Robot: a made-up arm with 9 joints. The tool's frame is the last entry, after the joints.
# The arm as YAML. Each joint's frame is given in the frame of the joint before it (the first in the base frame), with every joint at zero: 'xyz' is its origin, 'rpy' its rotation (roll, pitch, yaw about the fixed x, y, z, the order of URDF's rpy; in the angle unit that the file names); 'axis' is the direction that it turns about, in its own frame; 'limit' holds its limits. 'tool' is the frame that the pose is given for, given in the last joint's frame.
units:
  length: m
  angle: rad
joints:
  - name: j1
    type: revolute
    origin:
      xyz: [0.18, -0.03, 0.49]
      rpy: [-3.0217, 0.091, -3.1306]
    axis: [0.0, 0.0, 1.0]
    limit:
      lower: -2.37
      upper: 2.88
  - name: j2
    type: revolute
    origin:
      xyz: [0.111, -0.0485, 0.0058]
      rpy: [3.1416, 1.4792, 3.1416]
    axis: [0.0, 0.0, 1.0]
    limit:
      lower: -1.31
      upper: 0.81
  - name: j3
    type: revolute
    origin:
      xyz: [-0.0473, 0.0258, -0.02]
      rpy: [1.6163, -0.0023, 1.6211]
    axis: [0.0, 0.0, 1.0]
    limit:
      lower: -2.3
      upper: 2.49
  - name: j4
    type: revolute
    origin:
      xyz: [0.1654, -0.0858, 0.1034]
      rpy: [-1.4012, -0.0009, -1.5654]
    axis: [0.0, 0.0, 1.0]
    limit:
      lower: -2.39
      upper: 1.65
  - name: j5
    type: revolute
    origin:
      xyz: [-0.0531, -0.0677, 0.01]
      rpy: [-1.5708, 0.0, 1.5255]
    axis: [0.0, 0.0, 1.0]
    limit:
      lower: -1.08
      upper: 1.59
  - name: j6
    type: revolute
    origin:
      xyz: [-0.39, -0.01, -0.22]
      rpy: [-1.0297, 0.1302, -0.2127]
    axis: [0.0, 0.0, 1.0]
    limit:
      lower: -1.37
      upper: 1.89
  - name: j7
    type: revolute
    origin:
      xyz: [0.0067, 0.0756, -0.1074]
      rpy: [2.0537, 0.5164, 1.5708]
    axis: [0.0, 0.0, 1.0]
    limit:
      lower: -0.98
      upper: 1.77
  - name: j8
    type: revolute
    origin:
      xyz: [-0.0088, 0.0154, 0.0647]
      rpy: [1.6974, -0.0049, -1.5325]
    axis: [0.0, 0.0, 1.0]
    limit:
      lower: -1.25
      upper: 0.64
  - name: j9
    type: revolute
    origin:
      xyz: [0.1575, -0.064, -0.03]
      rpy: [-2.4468, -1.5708, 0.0]
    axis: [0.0, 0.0, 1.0]
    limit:
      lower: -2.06
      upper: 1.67
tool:
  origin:
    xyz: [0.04, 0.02, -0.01]
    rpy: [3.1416, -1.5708, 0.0]
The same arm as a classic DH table. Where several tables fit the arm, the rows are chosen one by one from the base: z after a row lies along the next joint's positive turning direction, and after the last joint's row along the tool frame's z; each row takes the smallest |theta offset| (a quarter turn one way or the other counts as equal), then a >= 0, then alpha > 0; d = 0 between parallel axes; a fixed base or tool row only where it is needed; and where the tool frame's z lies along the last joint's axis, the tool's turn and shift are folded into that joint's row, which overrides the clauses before.
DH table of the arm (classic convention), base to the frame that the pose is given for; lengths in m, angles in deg. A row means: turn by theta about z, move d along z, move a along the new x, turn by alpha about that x. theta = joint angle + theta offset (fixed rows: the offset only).
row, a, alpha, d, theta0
base (fixed), 0.1242, 171.38, 1.3725, 37.65
j1, -0.0485, 95.24, 0.9086, -52.67
j2, 0.0281, 92.61, 0.0894, 2.89
j3, 0.0867, -80.28, 0.0292, -89.55
j4, -0.07, -90, 0.1773, 87.35
j5, -0.3708, -59.29, -0.098, -16.64
j6, 0.0749, 113.82, -0.254, 84.17
j7, 0.0157, -97.26, 0.0521, 59.56
j8, -0.15, 90, -0.0217, -49.91
j9, -0.02, -90, 0.07, 0
tool (fixed), 0, 0, 0.04, -90
Joint limits (deg, base to tool): -135.79..165.01 -75.06..46.41 -131.78..142.67 -136.94..94.54 -61.88..91.1 -78.5..108.29 -56.15..101.41 -71.62..36.67 -118.03..95.68

